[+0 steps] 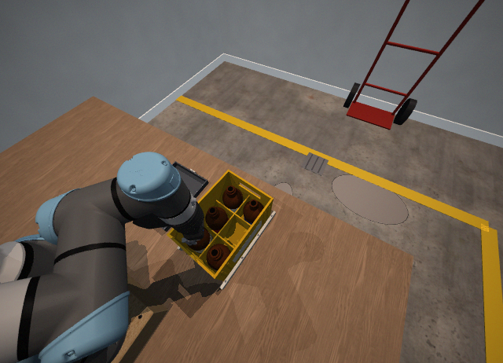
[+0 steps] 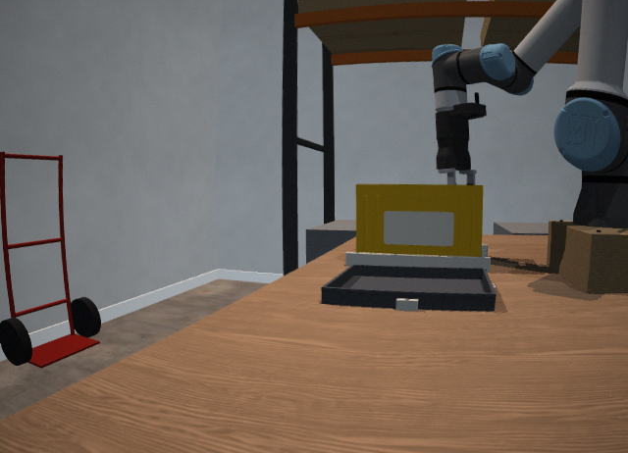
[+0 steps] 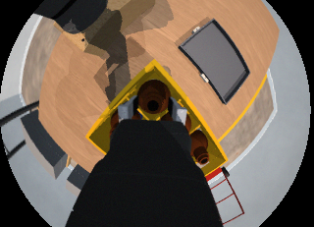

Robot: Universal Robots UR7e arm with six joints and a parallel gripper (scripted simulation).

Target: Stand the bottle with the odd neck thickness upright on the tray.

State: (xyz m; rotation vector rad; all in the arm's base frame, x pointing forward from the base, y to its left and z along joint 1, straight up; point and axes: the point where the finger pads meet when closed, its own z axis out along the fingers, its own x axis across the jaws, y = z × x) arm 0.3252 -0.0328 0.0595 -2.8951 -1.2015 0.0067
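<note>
Now: the glass bottle 9 cm to the right of my hand and 7 cm below it. Round my hand: dark tray (25 cm to the left, 15 cm below, 6 cm ahead); then yellow crate (9 cm ahead, 8 cm below, 5 cm to the right).
</note>
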